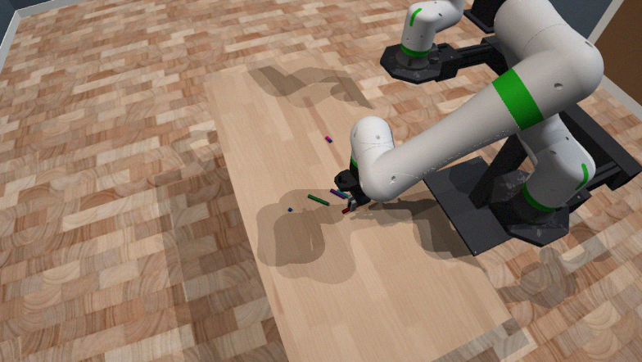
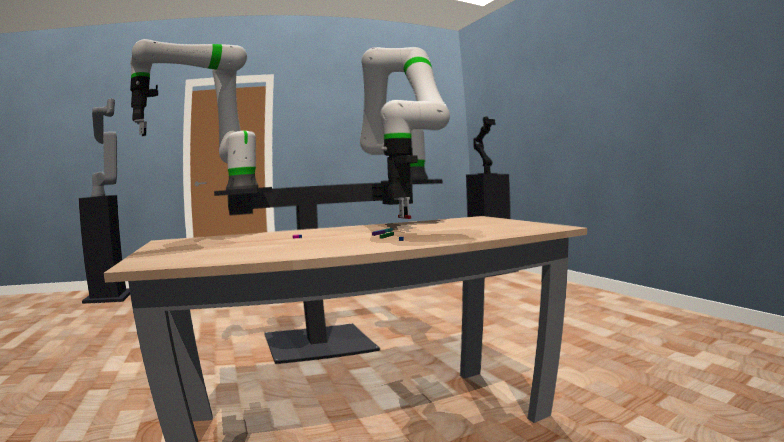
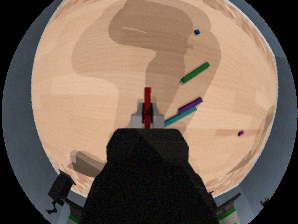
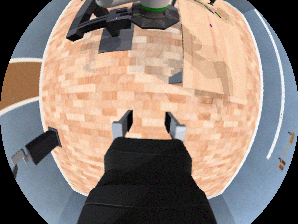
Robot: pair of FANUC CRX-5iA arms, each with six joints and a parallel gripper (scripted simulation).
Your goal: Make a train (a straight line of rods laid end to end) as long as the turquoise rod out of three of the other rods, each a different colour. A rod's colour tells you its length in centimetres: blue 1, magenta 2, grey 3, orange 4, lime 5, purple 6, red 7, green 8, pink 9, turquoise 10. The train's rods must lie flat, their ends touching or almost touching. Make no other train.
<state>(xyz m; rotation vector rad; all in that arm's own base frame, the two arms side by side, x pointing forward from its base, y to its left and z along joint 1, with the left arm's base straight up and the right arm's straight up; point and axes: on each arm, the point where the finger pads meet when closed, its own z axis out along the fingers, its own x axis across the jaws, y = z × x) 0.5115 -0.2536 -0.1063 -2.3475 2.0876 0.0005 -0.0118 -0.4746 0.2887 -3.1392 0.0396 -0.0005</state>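
Observation:
Now: the magenta rod 360 mm to the right of my left hand, 60 mm below it and 60 mm behind it. From my left hand the other things lie so: turquoise rod 70 mm to the right, 60 mm below, 20 mm behind; then red rod 20 mm below; then purple rod 90 mm to the right, 60 mm below, 10 mm ahead.

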